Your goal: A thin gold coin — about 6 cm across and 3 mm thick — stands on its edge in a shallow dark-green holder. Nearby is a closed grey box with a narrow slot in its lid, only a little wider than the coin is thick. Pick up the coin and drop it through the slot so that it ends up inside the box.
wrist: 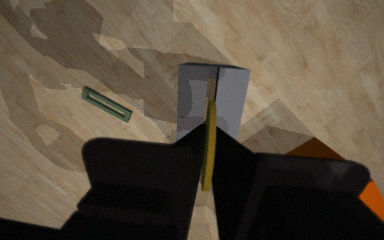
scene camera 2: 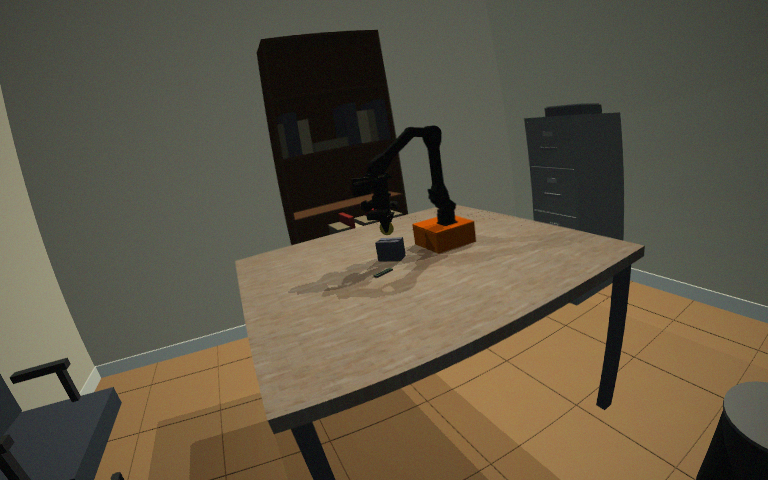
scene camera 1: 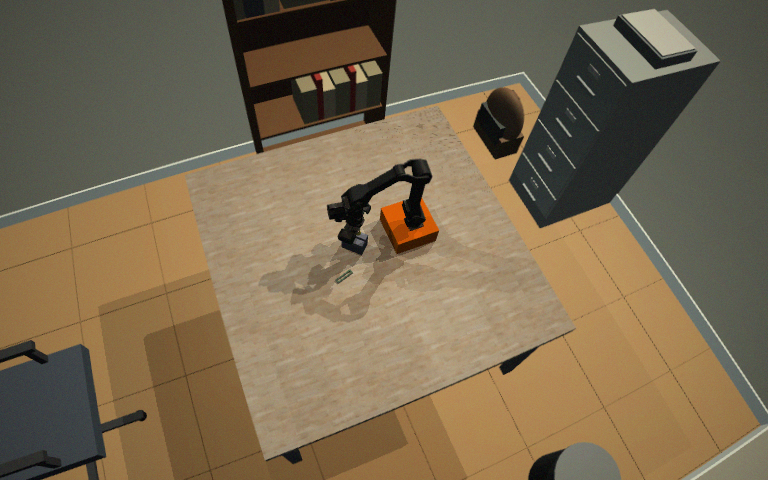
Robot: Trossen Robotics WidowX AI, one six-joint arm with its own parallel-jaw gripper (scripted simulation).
my gripper: holds a gold coin [wrist: 211, 117]
